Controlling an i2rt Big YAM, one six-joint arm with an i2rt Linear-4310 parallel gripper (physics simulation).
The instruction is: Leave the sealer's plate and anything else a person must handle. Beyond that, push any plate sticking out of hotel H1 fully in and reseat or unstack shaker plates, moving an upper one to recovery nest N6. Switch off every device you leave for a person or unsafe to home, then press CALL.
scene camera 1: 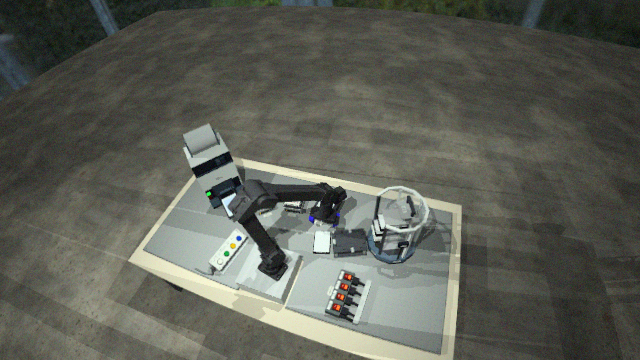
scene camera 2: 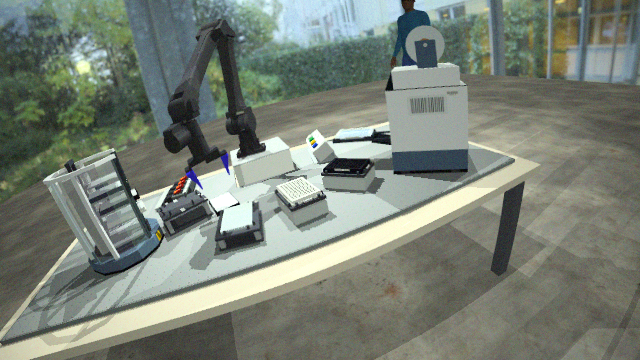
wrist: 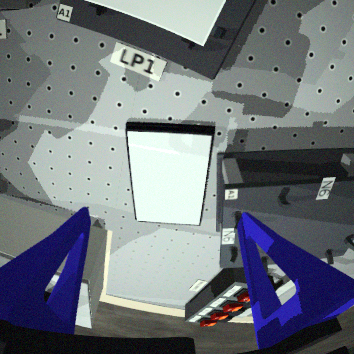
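Pixels of known places: gripper, between the fingertips: (scene camera 1: pixel 323 224) (scene camera 2: pixel 215 181) (wrist: pixel 167 217); arm's base, origin of its link: (scene camera 1: pixel 273 268) (scene camera 2: pixel 251 151).
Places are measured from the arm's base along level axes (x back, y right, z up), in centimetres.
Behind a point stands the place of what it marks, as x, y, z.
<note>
My gripper (scene camera 1: pixel 324 220) {-30.9, 8.9, 1.7} (scene camera 2: pixel 215 180) {-30.9, 8.9, 1.7} (wrist: pixel 167 217) {-30.9, 8.9, 1.7} is open and empty, above a flat white-topped, black-edged piece (scene camera 1: pixel 322 242) {-26.0, 10.8, -7.3} (scene camera 2: pixel 224 202) {-27.8, 9.5, -7.3} (wrist: pixel 170 175) {-27.7, 10.0, -7.3}. Beside that piece is the dark nest N6 (scene camera 1: pixel 350 242) {-30.5, 24.3, -2.7} (scene camera 2: pixel 185 212) {-27.0, 25.2, -8.1} (wrist: pixel 300 200) {-34.2, 19.9, -2.7}. A pale plate (scene camera 2: pixel 237 217) {-46.8, 1.3, -4.0} (wrist: pixel 165 15) {-40.3, 3.4, -4.0} sits on the dark nest labelled LP1. A white plate (scene camera 2: pixel 301 190) {-43.4, -17.1, -2.0} and a black plate (scene camera 2: pixel 348 166) {-34.2, -32.6, -2.0} sit on light blocks. The clear shelf tower's blue base (scene camera 1: pixel 395 256) {-33.5, 46.7, -2.2} (scene camera 2: pixel 127 257) {-53.9, 34.7, -5.3} stands beside N6; its plate positions are unclear. The switch row (scene camera 1: pixel 341 296) {-5.0, 33.1, -3.8} (scene camera 2: pixel 180 186) {-10.6, 31.1, -3.7} (wrist: pixel 227 307) {-10.1, 30.5, -3.6} shows red rockers. The button panel (scene camera 1: pixel 227 250) {4.4, -25.9, -1.6} (scene camera 2: pixel 320 145) {-7.8, -27.9, -1.6} has coloured buttons.
A tall white machine (scene camera 1: pixel 215 172) {-23.0, -52.5, 16.8} (scene camera 2: pixel 430 120) {-38.8, -59.0, 8.7} with a roll on top stands at the table's far end from the tower. A pale flat item (scene camera 1: pixel 230 204) (scene camera 2: pixel 355 134) {-21.2, -39.2, 3.7} lies before it, partly behind my arm in scene camera 1. A person (scene camera 2: pixel 412 27) stands behind the machine.
</note>
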